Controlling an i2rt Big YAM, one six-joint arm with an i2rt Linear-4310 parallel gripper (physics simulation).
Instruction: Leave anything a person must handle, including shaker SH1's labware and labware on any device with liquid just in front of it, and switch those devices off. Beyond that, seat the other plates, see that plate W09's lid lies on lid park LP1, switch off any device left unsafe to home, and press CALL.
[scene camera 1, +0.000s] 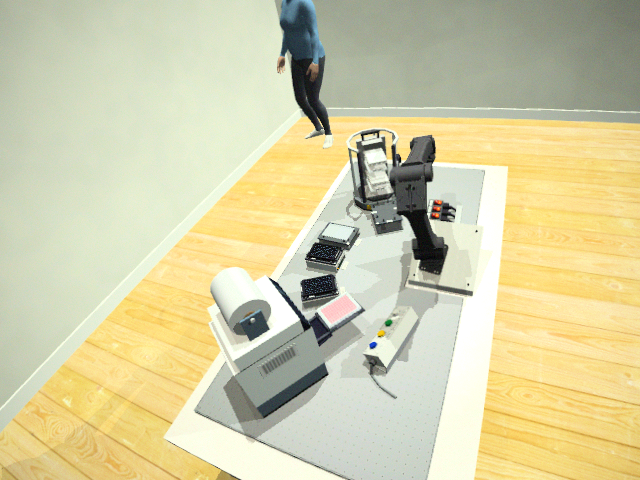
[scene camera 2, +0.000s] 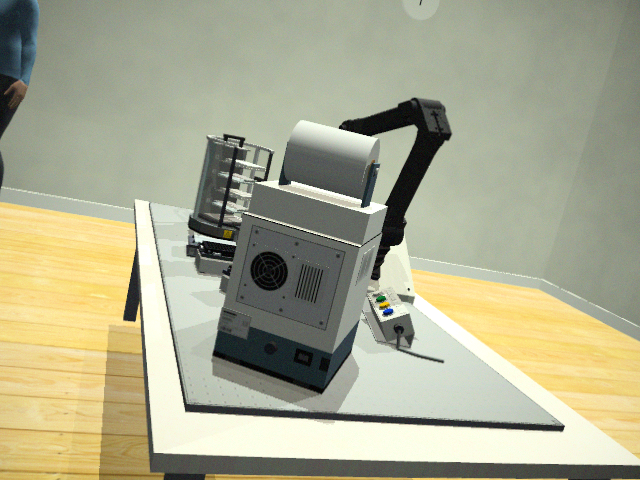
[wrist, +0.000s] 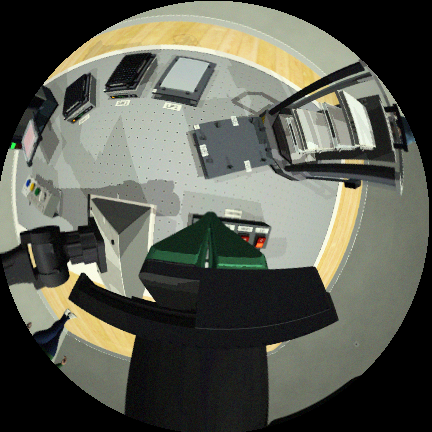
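Seen in the pictures: gripper, fingertip midpoint: (wrist: 209, 217); arm's base, link origin: (scene camera 1: 433, 257) (wrist: 97, 242).
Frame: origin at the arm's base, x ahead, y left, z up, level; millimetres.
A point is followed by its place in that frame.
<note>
My gripper (wrist: 209, 217) @(x 158, y -202, z 143 mm) is shut and empty, green fingertips together, high above the table near the switch strip (scene camera 1: 437, 208) @(x 81, y -345, z -33 mm) (wrist: 260, 242) @(x 92, y -395, z -32 mm); its red rockers are partly hidden behind the fingers. Shaker SH1 (scene camera 1: 324, 264) @(x 415, y 141, z -34 mm) (wrist: 120, 93) @(x 369, y 86, z -53 mm) and a second shaker (scene camera 1: 320, 299) @(x 339, y 308, z -32 mm) (wrist: 86, 110) @(x 322, y 209, z -70 mm) each carry a black plate. Lid park LP1 (scene camera 1: 352, 241) @(x 387, y -61, z -77 mm) (wrist: 192, 97) @(x 383, y -115, z -47 mm) bears a pale flat piece. A pink plate (scene camera 1: 339, 310) @(x 207, y 382, z 43 mm) (wrist: 30, 141) lies on the tray of the white roll-topped device (scene camera 1: 279, 364) @(x 240, y 665, z 124 mm) (scene camera 2: 289, 279) @(x 390, y 719, z 102 mm). The button box (scene camera 1: 397, 335) @(x 9, y 367, z -15 mm) (scene camera 2: 392, 324) @(x 65, y 466, z -34 mm) (wrist: 49, 201) @(x 36, y 247, z -29 mm) has blue, yellow and green buttons; CALL is unreadable.
A tall caged rack (scene camera 1: 352, 173) @(x 499, y -346, z 94 mm) (scene camera 2: 227, 196) @(x 431, y -305, z 68 mm) holds several plates behind a dark grey platform (scene camera 1: 386, 217) @(x 275, y -205, z -23 mm) (wrist: 230, 145) @(x 283, y -235, z -23 mm). A person in blue (scene camera 1: 302, 33) (scene camera 2: 16, 43) stands beyond the table. Another person (wrist: 50, 340) shows at the wrist view's lower left.
</note>
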